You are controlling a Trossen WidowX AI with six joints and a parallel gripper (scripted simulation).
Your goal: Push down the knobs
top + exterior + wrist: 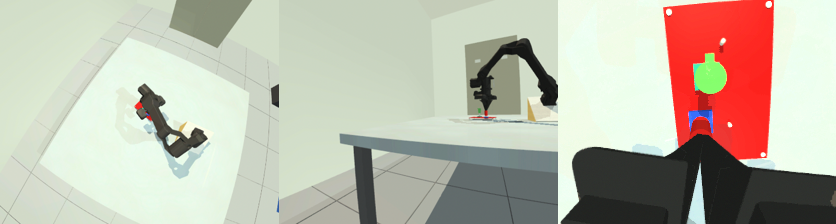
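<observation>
The green knob is 40 mm ahead of my gripper tip and 20 mm to the right of it. From my gripper tip the other things lie so: red knob: 20 mm below.
</observation>
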